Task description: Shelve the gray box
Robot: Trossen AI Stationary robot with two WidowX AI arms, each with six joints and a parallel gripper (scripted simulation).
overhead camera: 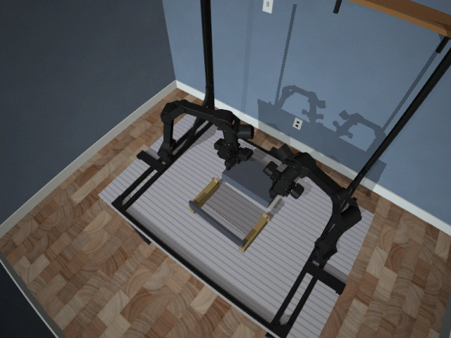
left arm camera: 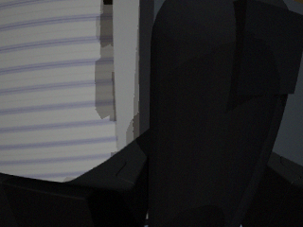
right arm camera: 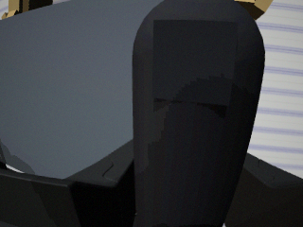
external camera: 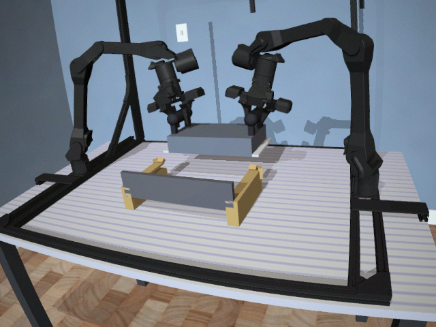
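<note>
Now: the gray box 120 mm to the right of my left hand and 50 mm below it. The rest, counted from my left hand: gray back plate: 280 mm ahead, 140 mm to the right, 110 mm below.
Now: the gray box 12 cm to the left of my right hand, 5 cm below it and 1 cm ahead of it. Also, from my right hand: gray back plate: 28 cm ahead, 11 cm below, 10 cm to the left.
</note>
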